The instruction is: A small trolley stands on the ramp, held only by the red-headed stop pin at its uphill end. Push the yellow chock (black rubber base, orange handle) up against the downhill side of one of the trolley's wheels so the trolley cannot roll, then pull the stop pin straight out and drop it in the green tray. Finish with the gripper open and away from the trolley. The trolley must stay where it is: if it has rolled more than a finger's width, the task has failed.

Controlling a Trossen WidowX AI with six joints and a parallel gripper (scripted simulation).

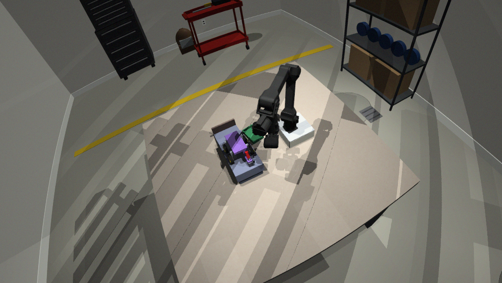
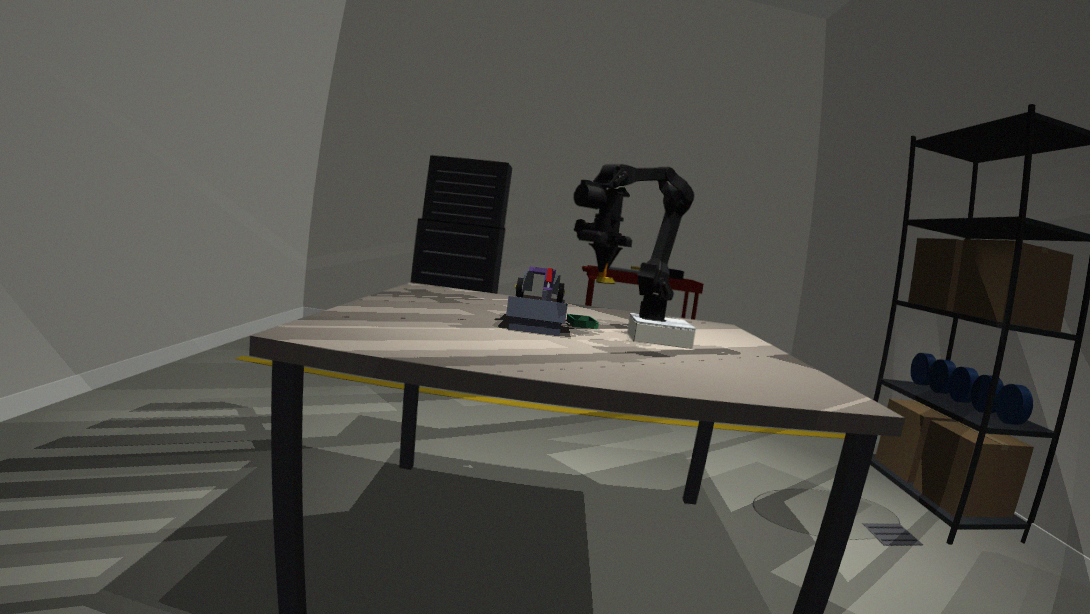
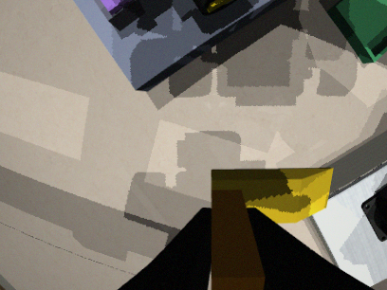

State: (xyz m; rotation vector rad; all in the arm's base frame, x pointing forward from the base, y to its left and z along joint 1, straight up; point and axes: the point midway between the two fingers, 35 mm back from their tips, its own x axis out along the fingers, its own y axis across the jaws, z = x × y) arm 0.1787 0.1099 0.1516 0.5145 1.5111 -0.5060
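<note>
My gripper tip is 2 cm to the left of the yellow chock, 1 cm past it and 1 cm above it. From my gripper tip the other things lie so: red-headed stop pin: 13 cm ahead, 5 cm below, 2 cm to the right; purple trolley: 14 cm ahead, 12 cm to the right, 6 cm below; green tray: 24 cm to the right, 18 cm below.
</note>
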